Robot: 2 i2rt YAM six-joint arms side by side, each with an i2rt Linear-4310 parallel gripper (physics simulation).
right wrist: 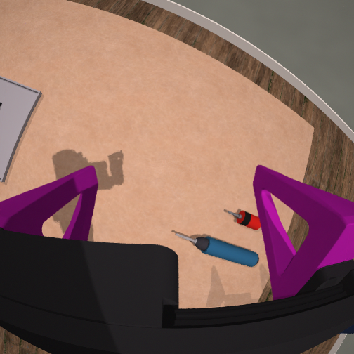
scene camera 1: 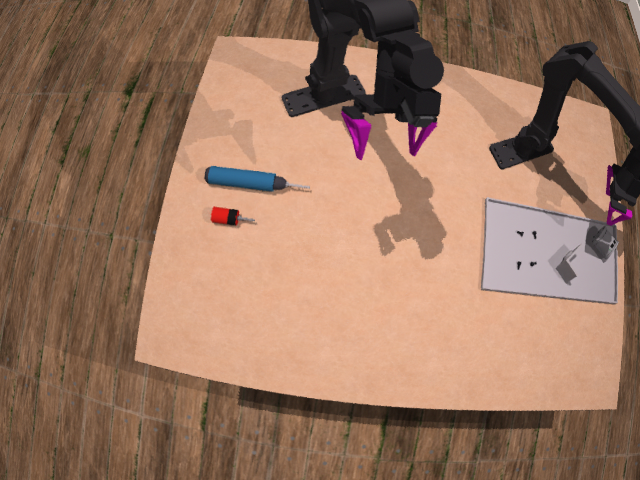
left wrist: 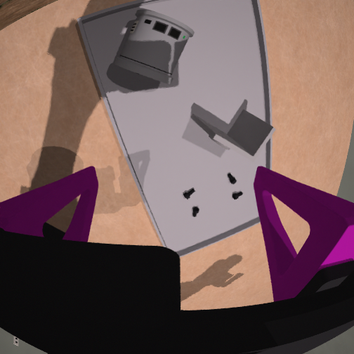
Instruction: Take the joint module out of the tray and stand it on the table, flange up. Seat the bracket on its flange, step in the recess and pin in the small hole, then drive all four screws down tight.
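Places are measured from the left arm's base along level axes (x down, y back, z left), in metres.
Pixels of known places: left gripper, fingertip midpoint: [scene camera 1: 608,209]; right gripper, fingertip midpoint: [scene camera 1: 386,156]; left arm's base at its link origin: [scene camera 1: 522,149]; right arm's base at its link origin: [scene camera 1: 323,95].
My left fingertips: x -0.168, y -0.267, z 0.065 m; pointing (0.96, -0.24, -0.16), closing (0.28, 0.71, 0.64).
For each thing: its top centre in the pictures, then the offset to it from my left fingertips. "pt": a spot on its surface instead. Level surfaces: height alone.
- grey joint module at its top centre: [scene camera 1: 609,238] dx +0.101, dy -0.056, dz +0.039 m
- tray at a spot on its surface: [scene camera 1: 483,258] pt dx +0.159, dy +0.047, dz -0.318 m
- grey angled bracket at its top centre: [scene camera 1: 578,258] dx +0.094, dy -0.064, dz -0.093 m
- table at its surface level: dx +0.168 m
- blue driver at a spot on its surface: [scene camera 1: 241,178] pt dx +0.129, dy +0.399, dz -0.760 m
- short red driver at its top centre: [scene camera 1: 232,214] dx +0.134, dy +0.328, dz -0.804 m
The grey joint module [scene camera 1: 601,242] [left wrist: 152,47] lies in the tray [scene camera 1: 483,258] [left wrist: 175,90] near its corner at the right in scene camera 1. The grey angled bracket [scene camera 1: 566,269] [left wrist: 250,132] lies beside it. Several black screws [scene camera 1: 534,234] [left wrist: 231,178] lie at the tray's other end. My left gripper [scene camera 1: 610,201] [left wrist: 175,174] is open and empty, above the tray's edge near the module in scene camera 1. My right gripper [scene camera 1: 386,155] [right wrist: 175,174] is open and empty, above the table [scene camera 1: 336,320] [right wrist: 165,100].
A blue driver [scene camera 1: 241,178] [right wrist: 230,251] with a long bit lies on the table at the left in scene camera 1. A short red driver [scene camera 1: 224,215] [right wrist: 249,220] lies beside it. The tray sits close to the table's right edge there.
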